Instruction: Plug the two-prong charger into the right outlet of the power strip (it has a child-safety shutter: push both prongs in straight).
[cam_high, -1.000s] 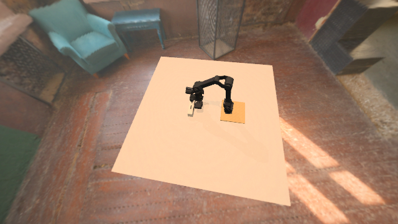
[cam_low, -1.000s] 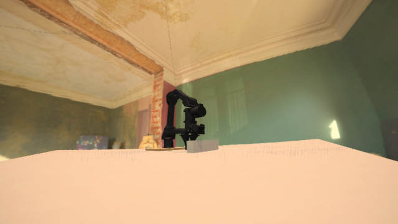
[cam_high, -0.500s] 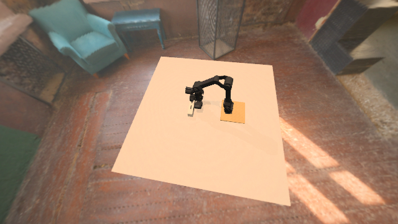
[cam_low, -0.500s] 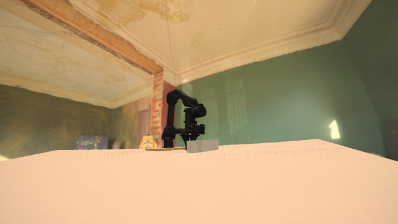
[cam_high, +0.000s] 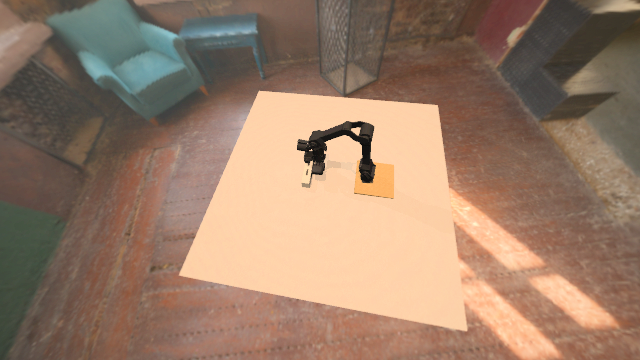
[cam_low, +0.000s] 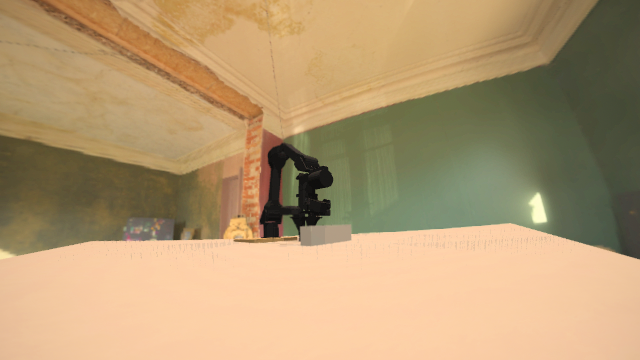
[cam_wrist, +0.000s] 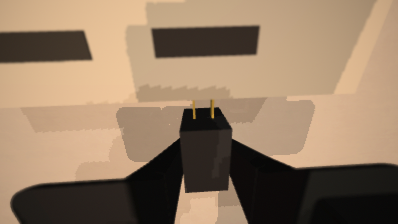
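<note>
My gripper tip is 20 mm short of the black two-prong charger and 10 mm below it.
</note>
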